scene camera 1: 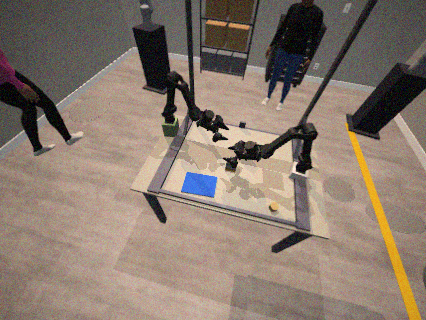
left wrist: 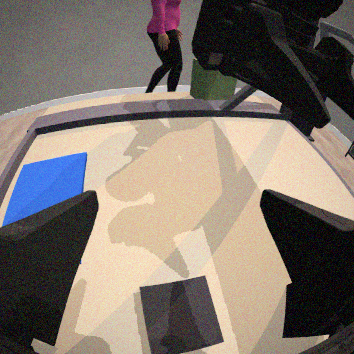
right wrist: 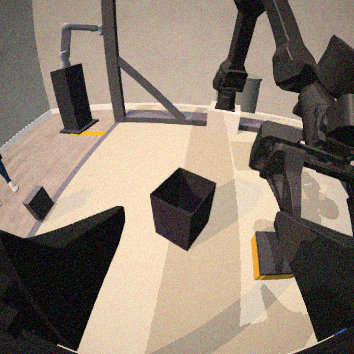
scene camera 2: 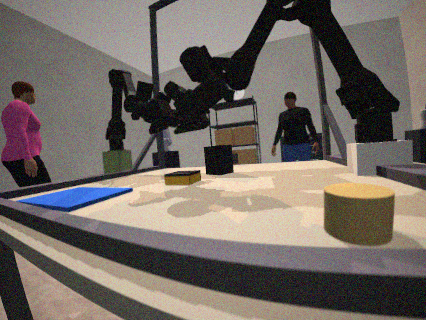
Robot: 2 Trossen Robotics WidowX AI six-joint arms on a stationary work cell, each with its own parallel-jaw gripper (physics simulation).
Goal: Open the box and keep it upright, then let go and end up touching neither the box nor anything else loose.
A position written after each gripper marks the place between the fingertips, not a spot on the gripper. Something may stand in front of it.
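Observation:
Left gripper (scene camera 2: 163, 132), (left wrist: 181, 198), (right wrist: 330, 245). Right gripper (right wrist: 203, 217). Flat blue mat (scene camera 2: 69, 200), (left wrist: 40, 184). Yellow cylinder (scene camera 2: 361, 214); out of frame in the left wrist view; right wrist view misses it, hidden by the left gripper. Frame post (scene camera 2: 315, 41).

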